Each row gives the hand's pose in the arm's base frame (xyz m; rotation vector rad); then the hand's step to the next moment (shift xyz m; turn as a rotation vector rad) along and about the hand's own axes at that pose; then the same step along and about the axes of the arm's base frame.
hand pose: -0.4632 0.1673 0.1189 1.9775 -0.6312 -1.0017
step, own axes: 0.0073 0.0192 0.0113 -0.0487 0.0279 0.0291
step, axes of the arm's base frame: -0.0066 -0.0206 0.0090 -0.0532 0.0069 0.0334
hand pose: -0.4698 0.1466 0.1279 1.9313 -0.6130 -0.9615
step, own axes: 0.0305 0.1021 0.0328 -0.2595 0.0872 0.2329
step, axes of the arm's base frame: -0.0137 -0.0889 0.0658 -0.3440 0.0298 0.0997
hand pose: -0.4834 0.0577 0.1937 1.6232 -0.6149 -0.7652
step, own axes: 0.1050 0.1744 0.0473 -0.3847 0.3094 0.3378
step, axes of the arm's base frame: 0.0346 -0.1404 0.1509 -0.5014 0.0162 0.3258
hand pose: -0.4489 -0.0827 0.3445 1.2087 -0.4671 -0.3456
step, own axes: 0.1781 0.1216 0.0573 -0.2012 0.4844 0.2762
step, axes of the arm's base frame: 0.1236 -0.0951 0.1596 -0.3111 0.0317 0.5036
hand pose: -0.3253 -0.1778 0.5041 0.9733 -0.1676 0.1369
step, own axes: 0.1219 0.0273 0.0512 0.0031 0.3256 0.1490
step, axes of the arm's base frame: 0.1100 -0.0224 0.0750 -0.0708 0.0573 0.3463
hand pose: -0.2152 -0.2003 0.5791 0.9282 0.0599 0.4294
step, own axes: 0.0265 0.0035 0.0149 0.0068 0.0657 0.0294
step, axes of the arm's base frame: 0.0265 0.0006 0.0153 -0.0088 0.0144 0.0703
